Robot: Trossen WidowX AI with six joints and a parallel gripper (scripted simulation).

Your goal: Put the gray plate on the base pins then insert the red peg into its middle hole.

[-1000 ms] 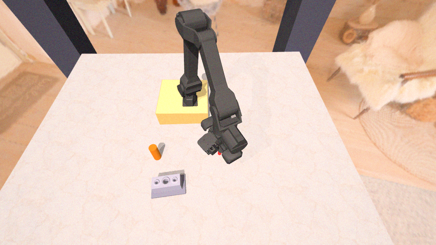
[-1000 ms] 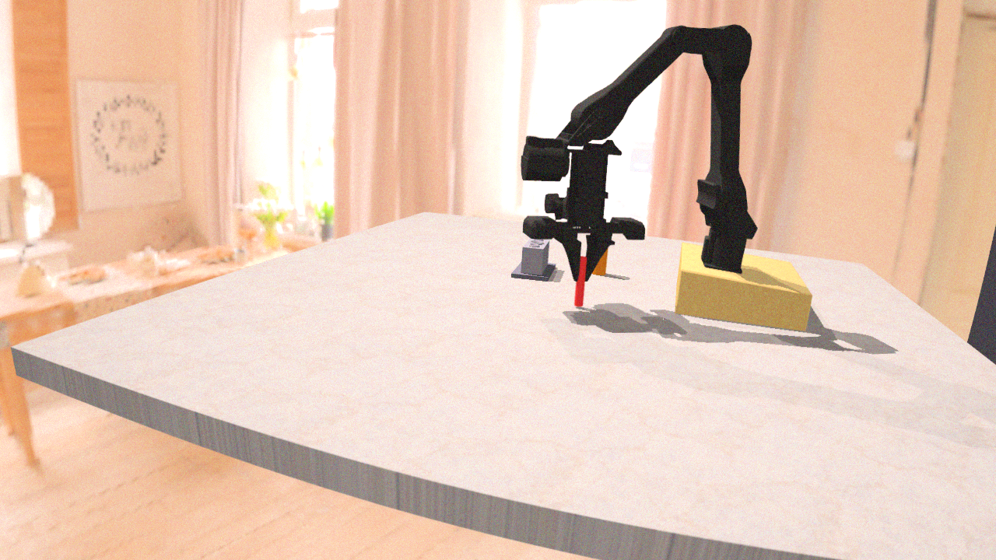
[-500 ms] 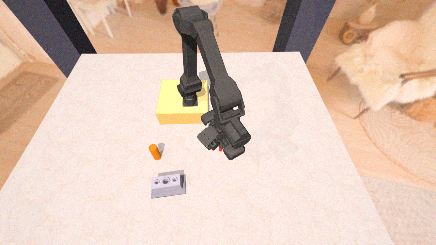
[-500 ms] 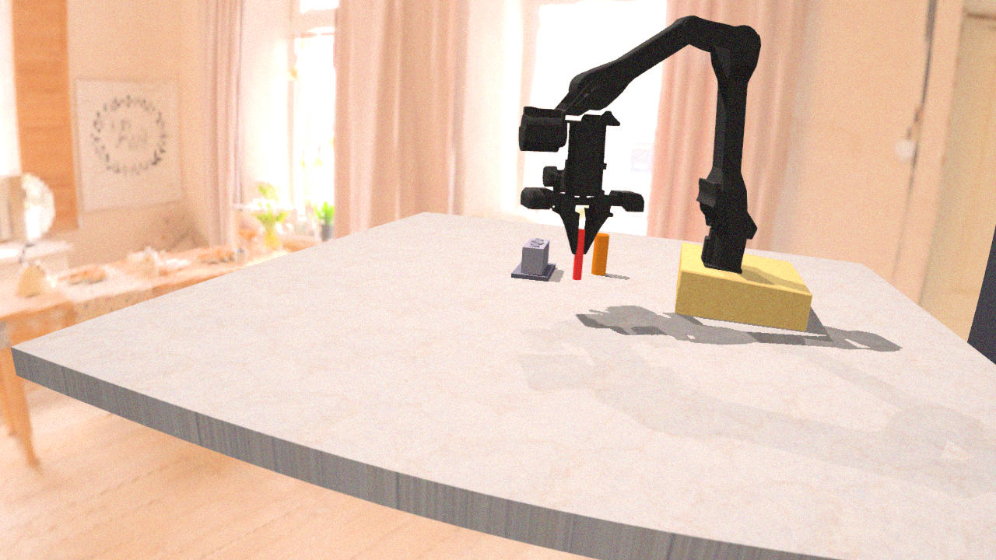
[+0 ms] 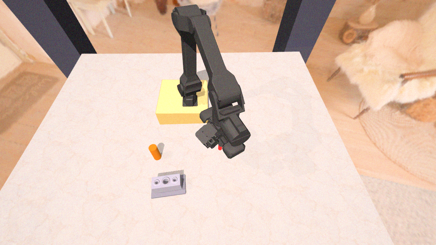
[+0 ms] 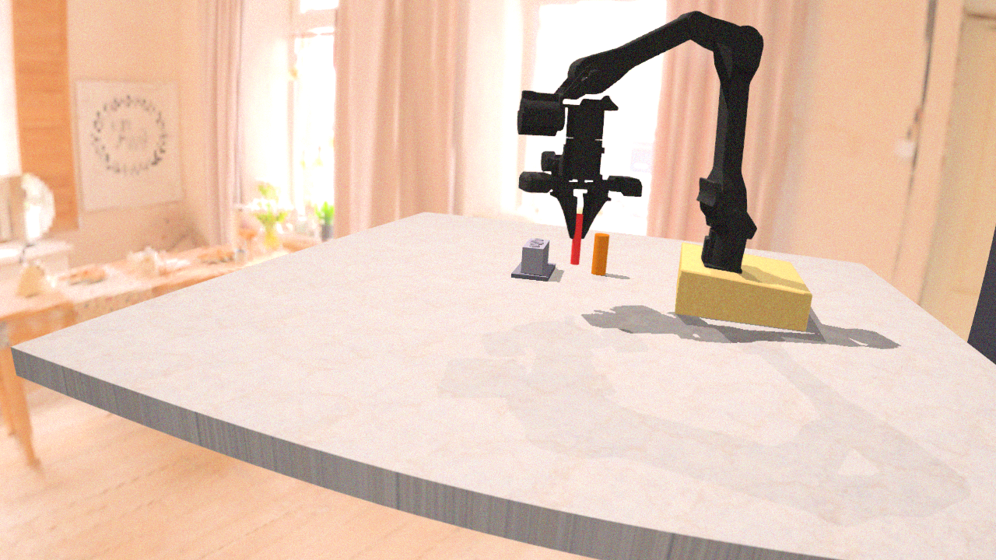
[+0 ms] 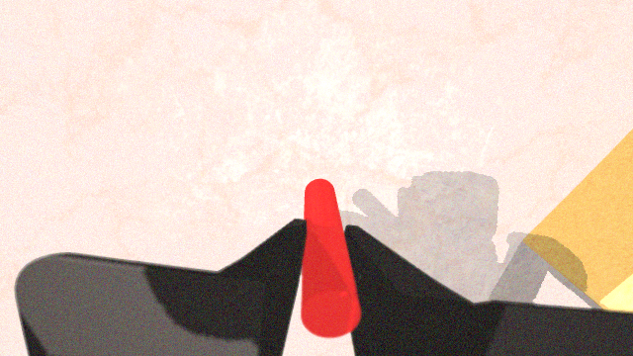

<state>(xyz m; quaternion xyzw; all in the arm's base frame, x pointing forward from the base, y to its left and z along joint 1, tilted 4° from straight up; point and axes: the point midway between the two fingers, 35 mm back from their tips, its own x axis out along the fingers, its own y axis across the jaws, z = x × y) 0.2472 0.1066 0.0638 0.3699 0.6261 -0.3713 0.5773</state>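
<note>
The gray plate lies 10 cm ahead of my gripper tip, 19 cm to the right of it and 7 cm below it. From my gripper tip the other things lie so: orange cylinder: 2 cm behind, 25 cm to the right, 7 cm below; base: 10 cm ahead, 19 cm to the right, 10 cm below; red peg: right at my gripper tip.
</note>
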